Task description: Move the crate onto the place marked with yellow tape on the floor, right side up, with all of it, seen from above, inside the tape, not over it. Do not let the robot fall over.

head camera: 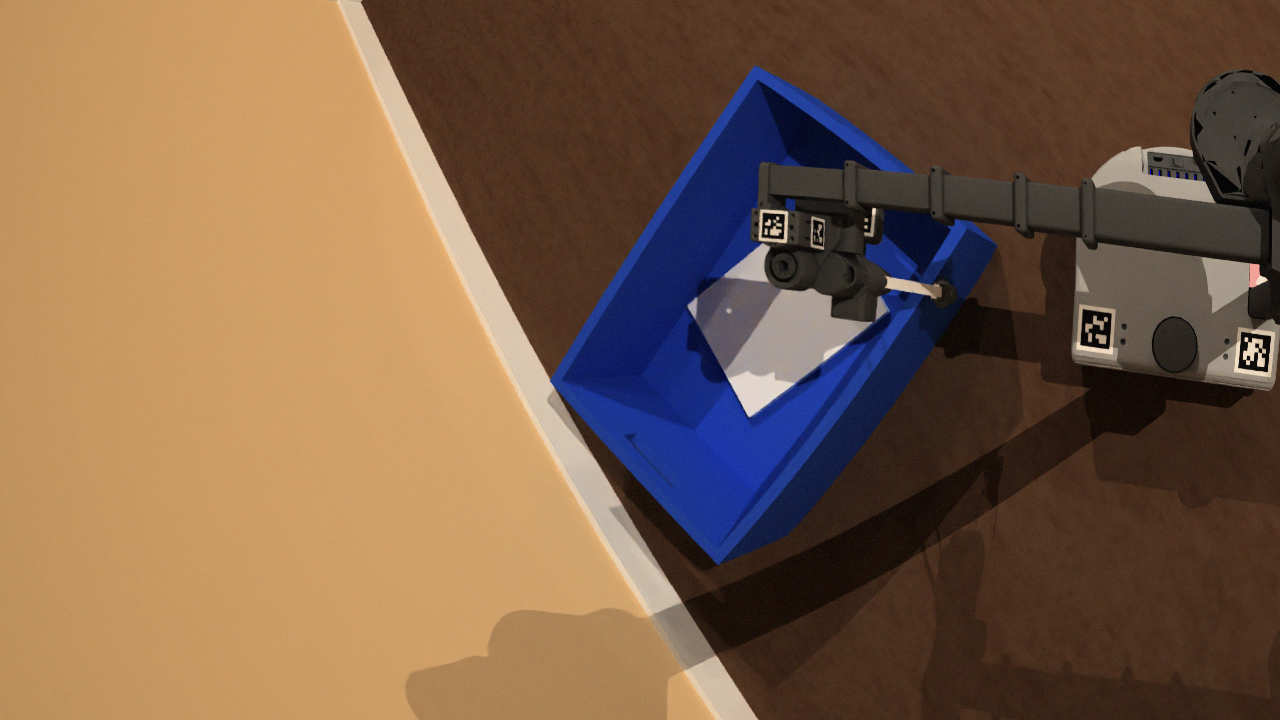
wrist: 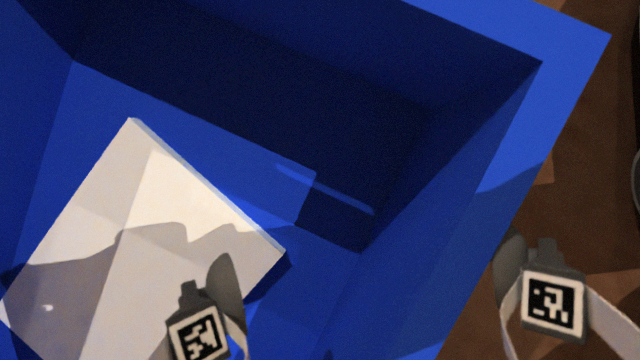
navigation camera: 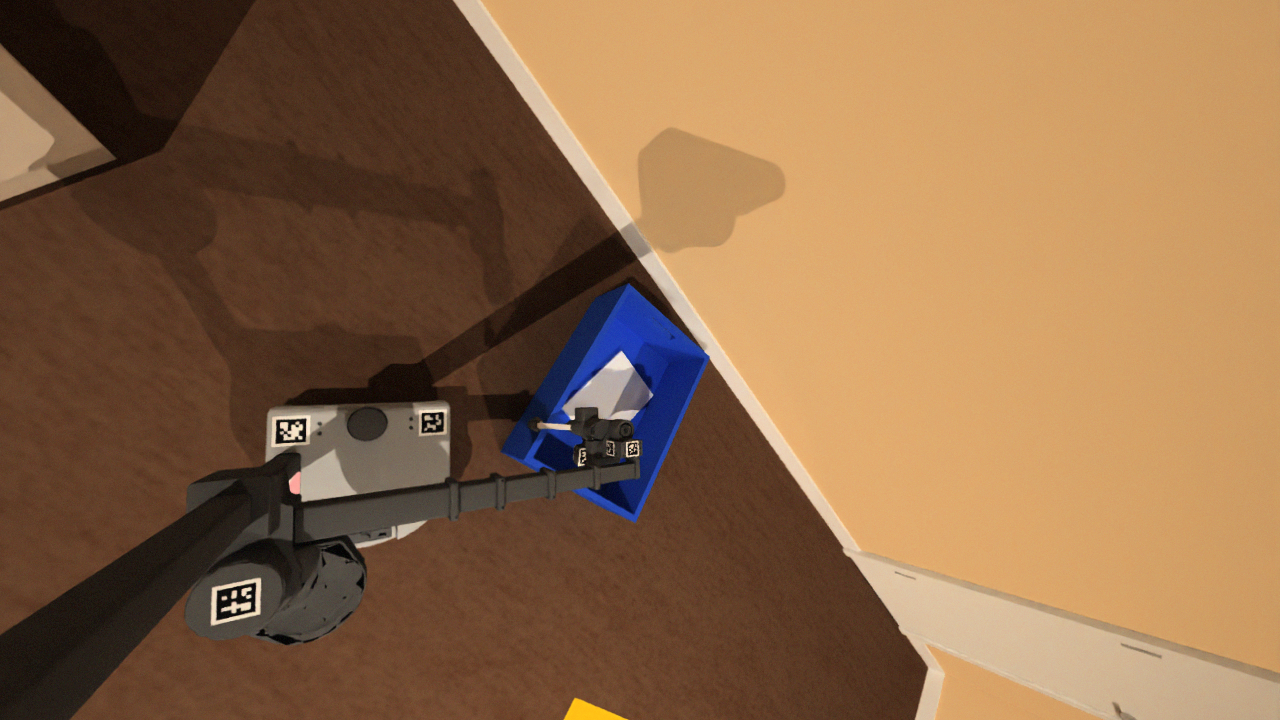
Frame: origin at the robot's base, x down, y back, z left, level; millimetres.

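Seen in the pictures: gripper, fingertip midpoint: (wrist: 360,265) (navigation camera: 556,422); robot's base, link origin: (head camera: 1171,341) (navigation camera: 367,422).
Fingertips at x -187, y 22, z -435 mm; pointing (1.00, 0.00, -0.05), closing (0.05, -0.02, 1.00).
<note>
Offsets run from my fingertips to a thing's middle.
The blue crate @[dx +76, dy -53, dz -228 mm] (head camera: 680,241) (navigation camera: 671,394) (wrist: 450,225) stands upright on the brown floor, one corner close against the white skirting board. A flat white box @[dx +160, dy -50, dz -265 mm] (head camera: 778,340) (navigation camera: 613,385) (wrist: 165,200) lies inside it. My gripper (head camera: 904,291) (navigation camera: 556,427) (wrist: 360,265) is open over the crate's long wall on the robot's side. In the wrist view one finger shows over the crate's inside and the other over the floor outside. Fingertip height against the rim is unclear. A piece of yellow tape (navigation camera: 594,712) shows at the bottom edge of the navigation view; the rest is out of view.
The tan wall (head camera: 179,358) (navigation camera: 984,268) and its white skirting board (head camera: 487,317) (navigation camera: 760,420) run diagonally past the crate. My base (head camera: 1145,277) (navigation camera: 402,456) stands beside the crate. A pale object (navigation camera: 35,134) stands at the navigation view's upper left.
</note>
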